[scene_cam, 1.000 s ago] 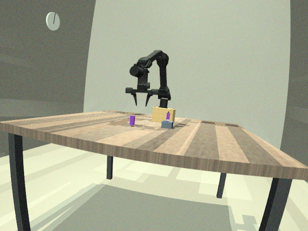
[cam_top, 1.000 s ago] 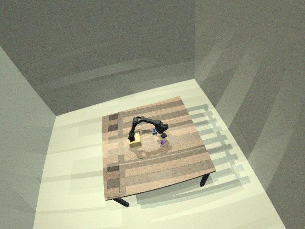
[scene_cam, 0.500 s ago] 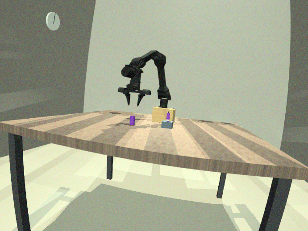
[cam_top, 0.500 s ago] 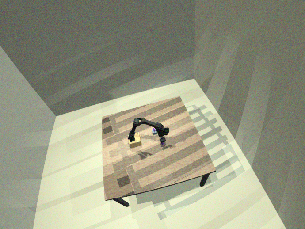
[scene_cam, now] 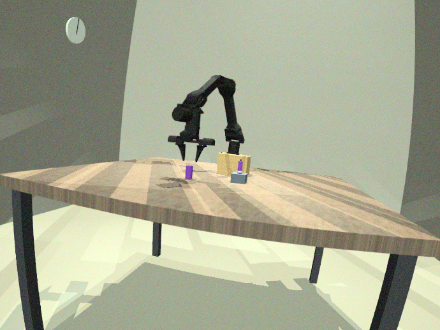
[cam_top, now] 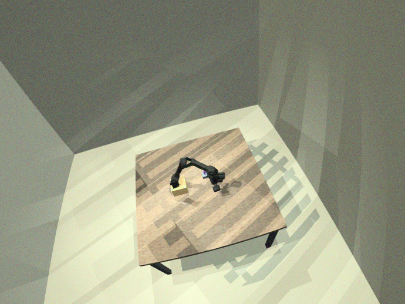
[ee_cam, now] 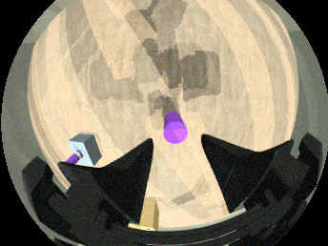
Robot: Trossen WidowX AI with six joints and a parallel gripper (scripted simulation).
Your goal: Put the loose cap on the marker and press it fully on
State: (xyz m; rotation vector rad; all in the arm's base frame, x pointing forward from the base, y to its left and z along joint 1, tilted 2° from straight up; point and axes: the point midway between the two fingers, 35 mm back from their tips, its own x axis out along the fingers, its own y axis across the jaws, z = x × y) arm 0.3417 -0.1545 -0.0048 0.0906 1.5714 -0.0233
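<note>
Now: the purple cap 40 mm below my gripper tip. From my gripper tip the other things lie so: grey-blue holder block (30 mm behind, 210 mm to the left, 50 mm below); purple marker (30 mm behind, 210 mm to the left).
</note>
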